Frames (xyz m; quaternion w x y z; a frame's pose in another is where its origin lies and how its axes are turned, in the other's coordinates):
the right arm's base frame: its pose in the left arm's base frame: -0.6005 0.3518 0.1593 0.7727 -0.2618 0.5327 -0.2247
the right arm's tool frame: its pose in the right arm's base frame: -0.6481 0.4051 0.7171 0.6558 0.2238 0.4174 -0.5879
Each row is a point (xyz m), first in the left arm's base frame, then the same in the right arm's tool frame.
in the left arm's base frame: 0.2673 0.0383 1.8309
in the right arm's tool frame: 0.5337 -0.4989 1.5879
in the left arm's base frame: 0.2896 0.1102 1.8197
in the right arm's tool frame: 0.4738 -0.5199 1.5459
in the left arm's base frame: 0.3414 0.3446 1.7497
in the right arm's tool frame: 0.2901 -0.5626 1.3817
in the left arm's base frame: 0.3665 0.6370 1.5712
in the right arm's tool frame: 0.0781 -0.5423 1.1122
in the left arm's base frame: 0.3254 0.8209 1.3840
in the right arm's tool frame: -0.0211 -0.4728 0.8758
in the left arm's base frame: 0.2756 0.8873 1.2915
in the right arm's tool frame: -0.0326 -0.4312 0.7593
